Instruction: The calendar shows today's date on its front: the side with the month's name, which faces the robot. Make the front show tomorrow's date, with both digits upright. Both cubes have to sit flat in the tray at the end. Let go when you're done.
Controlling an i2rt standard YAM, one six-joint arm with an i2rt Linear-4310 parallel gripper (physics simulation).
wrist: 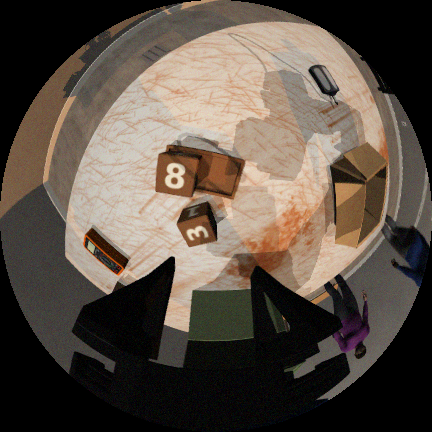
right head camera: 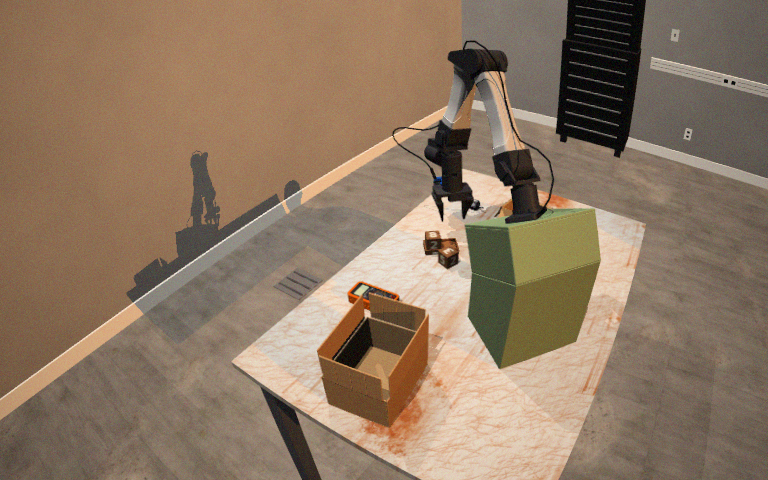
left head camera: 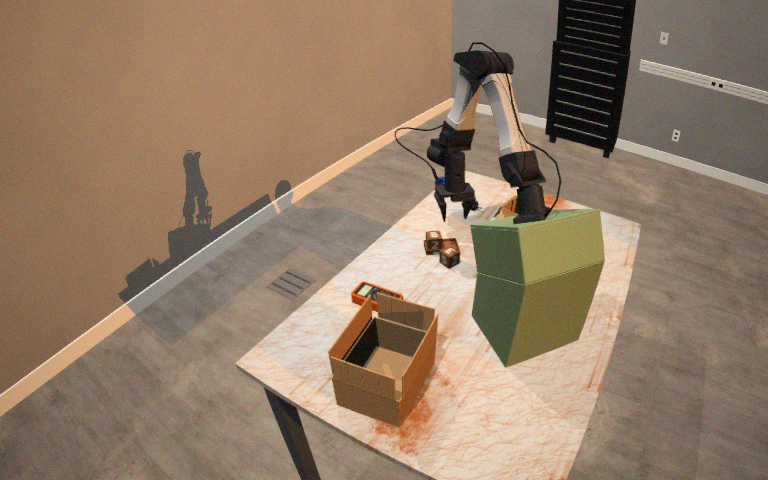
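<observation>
A brown cube [left head camera: 433, 240] [right head camera: 432, 240] [wrist: 175, 175] sits in one end of the brown tray [wrist: 239, 178], with an 8 on top and a 2 on a side in the head views. The tray's other end holds no cube. A second brown cube [left head camera: 450, 257] [right head camera: 448, 257] [wrist: 197, 231] rests on the table beside the tray, turned at an angle to it. Its top shows a 3 in the wrist view, and a dark side carries a digit I cannot read surely. The month's name is not readable. My gripper [left head camera: 455, 219] [right head camera: 453, 219] [wrist: 214, 267] is open and empty, above the table and clear of both cubes.
An orange multimeter [left head camera: 376, 294] [right head camera: 372, 293] [wrist: 105, 251] lies near an open cardboard box [left head camera: 417, 362] [right head camera: 408, 362]. A large green block [left head camera: 538, 288] [right head camera: 535, 288] stands near the arm's base. A second cardboard box [wrist: 350, 212] and a dark corded device [wrist: 324, 80] show in the wrist view.
</observation>
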